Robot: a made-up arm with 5 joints.
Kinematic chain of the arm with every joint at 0, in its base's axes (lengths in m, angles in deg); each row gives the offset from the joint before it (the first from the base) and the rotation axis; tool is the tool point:
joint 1: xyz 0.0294 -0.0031 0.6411 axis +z
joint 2: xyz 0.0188 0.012 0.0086 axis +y
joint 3: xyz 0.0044 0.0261 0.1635 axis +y
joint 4: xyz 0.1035 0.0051 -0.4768 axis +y
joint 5: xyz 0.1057 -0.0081 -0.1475 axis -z
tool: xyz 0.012 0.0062 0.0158
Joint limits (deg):
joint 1: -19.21..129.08
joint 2: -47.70..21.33
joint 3: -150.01..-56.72
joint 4: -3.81..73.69
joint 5: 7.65..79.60
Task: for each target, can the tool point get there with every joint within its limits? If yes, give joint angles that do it. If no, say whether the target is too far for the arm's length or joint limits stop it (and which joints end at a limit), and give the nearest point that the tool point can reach.
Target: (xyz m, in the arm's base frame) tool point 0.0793 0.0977 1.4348
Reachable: yes | joints 49.08 -28.55 -128.61 43.90 57.57
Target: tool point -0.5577 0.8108 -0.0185
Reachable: no: too far | nearest point -0.3102 0.4676 0.3577 | short by 0.566 m
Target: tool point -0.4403 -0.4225 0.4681
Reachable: no: joint limits stop it (at a limit: joint 1, joint 2, joint 3, joint 4, joint 5) | nearest point -0.2877 0.3245 0.2949 | short by 0.782 m
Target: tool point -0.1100 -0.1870 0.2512
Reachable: no: joint limits stop it (at a limit: joint 1, joint 2, joint 3, joint 4, joint 5) | nearest point -0.2877 0.3245 0.2949 | short by 0.543 m
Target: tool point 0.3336 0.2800 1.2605
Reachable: yes | joints 37.96 -30.16 -93.32 34.06 23.21
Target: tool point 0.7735 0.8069 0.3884
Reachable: no: too far | nearest point 0.5030 0.5124 0.5503 | short by 0.431 m
